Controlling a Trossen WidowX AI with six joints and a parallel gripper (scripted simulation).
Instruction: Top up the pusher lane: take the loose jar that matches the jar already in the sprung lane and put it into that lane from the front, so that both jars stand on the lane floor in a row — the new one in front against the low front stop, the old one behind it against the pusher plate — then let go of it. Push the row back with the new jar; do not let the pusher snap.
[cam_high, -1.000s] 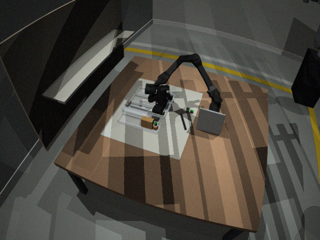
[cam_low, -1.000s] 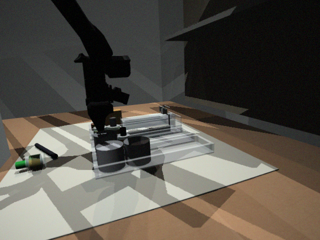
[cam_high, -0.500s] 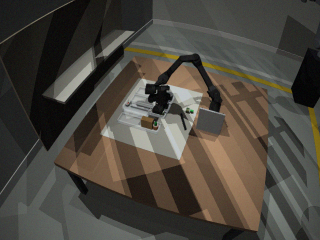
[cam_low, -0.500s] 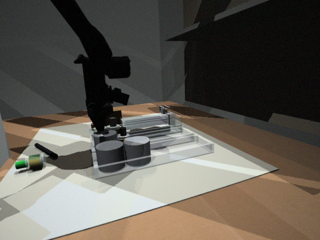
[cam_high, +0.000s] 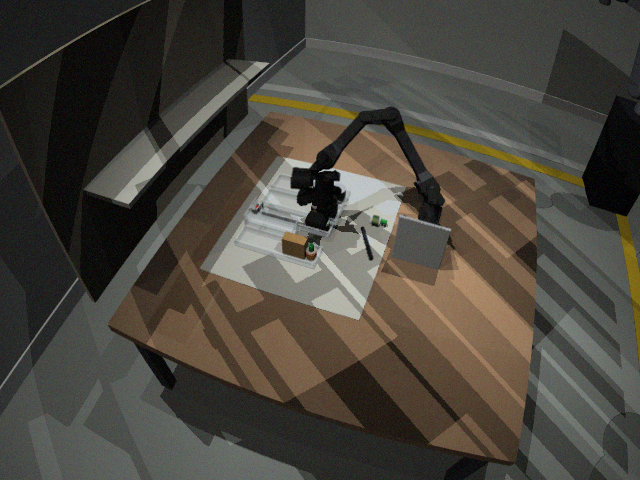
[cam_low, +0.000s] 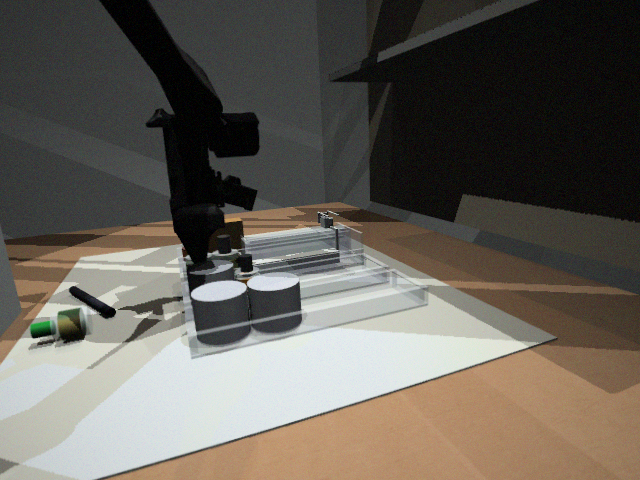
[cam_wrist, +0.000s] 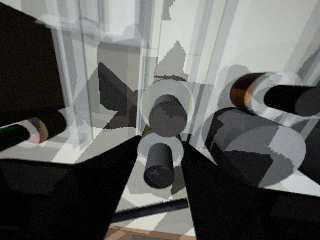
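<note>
My gripper tip is now 15 cm past the black stick, 3 cm above it and 1 cm to the right of it. From my gripper tip the other things lie so: pusher plate 15 cm ahead, 2 cm to the left, 2 cm above; then clear rack 14 cm ahead, 2 cm to the left, 1 cm below; then brown box 12 cm to the left, 6 cm ahead, 1 cm above.
</note>
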